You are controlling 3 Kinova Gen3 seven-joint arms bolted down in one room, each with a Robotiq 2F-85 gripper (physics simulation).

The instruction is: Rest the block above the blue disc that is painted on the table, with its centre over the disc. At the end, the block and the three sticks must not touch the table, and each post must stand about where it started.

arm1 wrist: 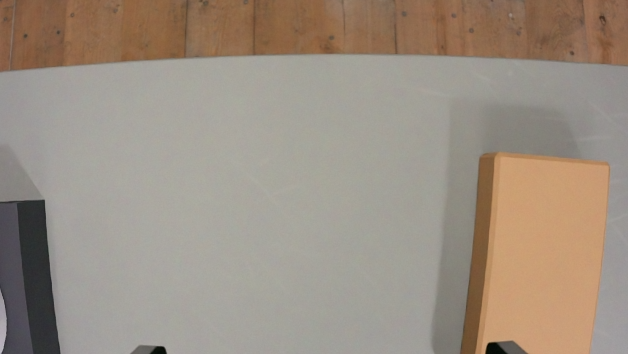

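A tan, box-shaped piece [547, 250] stands at the right of the arm1 wrist view, with its shadow on the table behind and left of it. Its lower end is cut off by the frame, and I cannot tell whether it is the block or a post. My arm1 gripper [327, 348] is open, with its two dark fingertips wide apart at the bottom edge. The right fingertip overlaps the tan piece in the view; I cannot tell whether they touch. The blue disc and the sticks do not show. The arm2 and arm3 grippers do not show.
A dark grey box-like object [39, 280] with a pale rounded patch is partly in view at the left edge. The grey table [250, 150] ends in a curved far edge, and a plank floor [300, 25] lies beyond it.
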